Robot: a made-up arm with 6 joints.
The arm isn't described. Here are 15 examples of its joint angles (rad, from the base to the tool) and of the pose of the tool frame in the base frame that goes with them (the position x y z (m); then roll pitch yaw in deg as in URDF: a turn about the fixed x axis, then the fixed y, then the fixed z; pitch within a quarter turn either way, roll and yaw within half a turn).
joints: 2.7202 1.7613 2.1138 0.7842 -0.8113 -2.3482
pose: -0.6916 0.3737 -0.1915 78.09 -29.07 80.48
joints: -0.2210 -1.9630 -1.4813 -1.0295 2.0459 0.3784
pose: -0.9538 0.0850 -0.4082 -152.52 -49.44 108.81
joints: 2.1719 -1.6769 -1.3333 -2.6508 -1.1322 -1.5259
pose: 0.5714 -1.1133 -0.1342 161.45 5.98 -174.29
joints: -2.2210 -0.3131 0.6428 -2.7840 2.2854 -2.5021
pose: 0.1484 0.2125 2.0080 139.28 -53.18 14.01
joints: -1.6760 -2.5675 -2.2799 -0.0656 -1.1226 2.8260
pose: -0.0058 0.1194 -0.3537 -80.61 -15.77 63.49
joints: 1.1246 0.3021 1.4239 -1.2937 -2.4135 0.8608
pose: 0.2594 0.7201 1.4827 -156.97 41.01 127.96
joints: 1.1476 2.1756 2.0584 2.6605 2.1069 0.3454
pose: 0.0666 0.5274 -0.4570 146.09 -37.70 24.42
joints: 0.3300 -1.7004 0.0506 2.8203 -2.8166 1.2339
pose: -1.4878 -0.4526 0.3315 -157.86 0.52 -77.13
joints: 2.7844 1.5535 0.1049 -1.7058 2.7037 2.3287
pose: -1.4499 0.5835 0.4085 -10.42 41.22 87.72
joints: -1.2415 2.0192 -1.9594 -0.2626 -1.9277 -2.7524
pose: 0.2936 -0.9418 0.3470 38.02 61.42 -141.41
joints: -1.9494 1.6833 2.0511 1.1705 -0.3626 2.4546
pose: -0.3355 -0.7171 -0.1804 61.90 14.85 -137.35
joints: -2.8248 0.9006 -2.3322 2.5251 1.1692 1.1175
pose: -0.3290 -0.2374 1.1474 77.88 45.15 134.02
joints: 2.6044 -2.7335 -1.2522 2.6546 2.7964 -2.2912
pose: -0.0005 -0.1604 -0.8189 -121.93 0.07 -138.10
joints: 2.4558 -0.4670 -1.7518 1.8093 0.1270 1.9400
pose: 0.7027 -0.6712 1.1141 58.43 43.05 89.67
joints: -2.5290 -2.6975 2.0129 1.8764 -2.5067 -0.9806
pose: 0.5420 0.3416 -0.1943 71.25 -57.35 -164.09
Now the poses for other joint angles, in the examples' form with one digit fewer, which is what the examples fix.
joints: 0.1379 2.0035 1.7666 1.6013 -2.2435 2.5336
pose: 0.702 0.072 -0.363 -31.7 -10.0 38.0
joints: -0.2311 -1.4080 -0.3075 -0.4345 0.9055 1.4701
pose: -1.668 0.322 0.656 -135.2 -28.8 76.1
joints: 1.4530 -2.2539 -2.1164 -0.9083 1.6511 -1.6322
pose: 0.045 -0.396 -0.477 52.3 -45.9 20.7
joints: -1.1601 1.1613 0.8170 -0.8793 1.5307 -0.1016
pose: 0.454 -1.432 0.632 137.9 -26.3 119.6
